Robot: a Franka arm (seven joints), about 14 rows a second.
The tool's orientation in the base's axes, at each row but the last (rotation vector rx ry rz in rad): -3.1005, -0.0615, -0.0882; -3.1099, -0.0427, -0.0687; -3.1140, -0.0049, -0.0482; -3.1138, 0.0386, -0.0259
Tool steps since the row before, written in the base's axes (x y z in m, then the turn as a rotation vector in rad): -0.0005, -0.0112, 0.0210, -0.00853, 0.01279, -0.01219; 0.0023, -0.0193, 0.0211, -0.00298, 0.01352, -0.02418; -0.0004, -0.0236, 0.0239, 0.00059, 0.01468, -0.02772; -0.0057, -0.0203, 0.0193, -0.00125, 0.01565, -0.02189
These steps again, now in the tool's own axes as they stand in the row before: 0.0003, 0.0104, -0.0214, -0.00872, -0.01265, 0.01220; 0.0027, 0.0187, -0.0216, -0.00369, -0.01287, 0.02444; 0.0003, 0.0229, -0.0245, -0.00023, -0.01392, 0.02811; -0.0049, 0.0199, -0.0199, -0.00200, -0.01500, 0.02228
